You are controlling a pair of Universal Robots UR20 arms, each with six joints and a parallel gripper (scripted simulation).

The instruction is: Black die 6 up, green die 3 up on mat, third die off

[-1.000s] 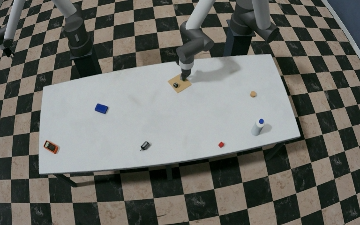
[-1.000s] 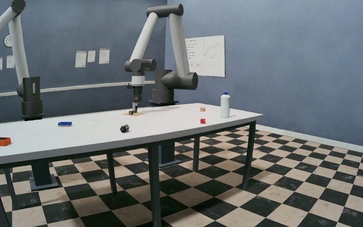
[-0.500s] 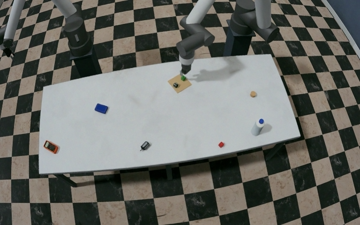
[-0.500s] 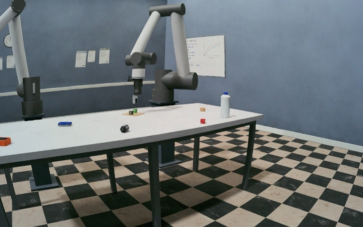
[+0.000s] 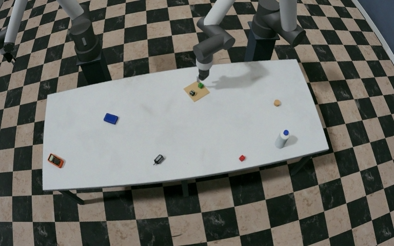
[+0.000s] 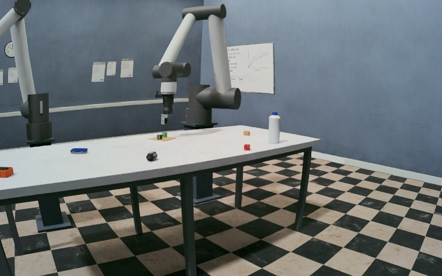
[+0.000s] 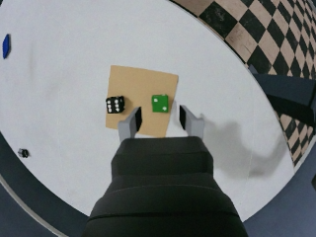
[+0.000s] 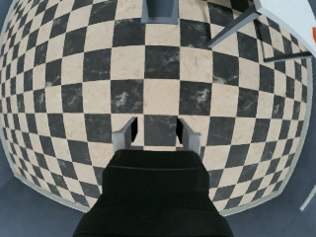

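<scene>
My left gripper is now 9 cm above the green die. Also, from my left hand: tan mat: 11 cm below, 3 cm to the right, 3 cm ahead; then tan block: 54 cm to the left, 22 cm ahead, 10 cm below; then black die: 9 cm below, 7 cm to the right, 6 cm ahead.
</scene>
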